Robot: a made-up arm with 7 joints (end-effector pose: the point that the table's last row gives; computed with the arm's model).
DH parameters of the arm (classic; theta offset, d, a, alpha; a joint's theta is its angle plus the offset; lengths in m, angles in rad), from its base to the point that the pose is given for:
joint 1: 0 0.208 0 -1.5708
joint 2: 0 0 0 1.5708
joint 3: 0 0.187 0.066 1.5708
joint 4: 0 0 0.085 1.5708
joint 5: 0 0.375 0 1.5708
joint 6: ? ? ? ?
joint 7: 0 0.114 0 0
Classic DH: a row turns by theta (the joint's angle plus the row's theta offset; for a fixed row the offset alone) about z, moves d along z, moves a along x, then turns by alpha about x.
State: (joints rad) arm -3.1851 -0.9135 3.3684 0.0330 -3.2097 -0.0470 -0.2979
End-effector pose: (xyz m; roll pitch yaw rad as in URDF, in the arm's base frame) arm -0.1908 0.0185 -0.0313 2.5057 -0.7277 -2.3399
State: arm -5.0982 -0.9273 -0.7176 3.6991 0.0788 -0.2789 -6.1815
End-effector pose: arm -0.4083 -0.4146 0.2756 -1.7222 1.1906 2.1234
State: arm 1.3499 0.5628 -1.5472 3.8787 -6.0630 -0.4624 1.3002
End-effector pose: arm -0.3390 0.2448 0.5394 1.1378 -0.4566 -1.6951
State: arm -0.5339 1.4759 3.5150 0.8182 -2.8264 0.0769 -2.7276
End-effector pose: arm -0.2489 -0.0635 0.5873 -0.2591 -0.8050 0.1784
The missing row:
joint 6: 0 0 0.089 -1.5708
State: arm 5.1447 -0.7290 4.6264 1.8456 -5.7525 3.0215 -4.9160
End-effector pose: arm -0.3665 0.0012 0.4159 2.7256 1.3707 2.7864
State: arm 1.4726 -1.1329 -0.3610 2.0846 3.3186 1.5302 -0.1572
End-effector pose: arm 0.1137 -0.3962 0.7713 1.7121 -1.0973 -0.2178
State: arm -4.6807 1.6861 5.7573 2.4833 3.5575 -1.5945 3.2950
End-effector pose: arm 0.0762 0.3727 -0.0780 2.7531 0.6371 1.0096
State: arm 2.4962 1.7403 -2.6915 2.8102 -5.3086 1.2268 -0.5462
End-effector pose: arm -0.4633 0.5236 0.2347 1.3656 0.4643 2.5876
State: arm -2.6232 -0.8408 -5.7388 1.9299 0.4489 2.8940 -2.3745
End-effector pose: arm 0.1299 -0.1776 0.5864 -2.7936 -0.1014 0.4973
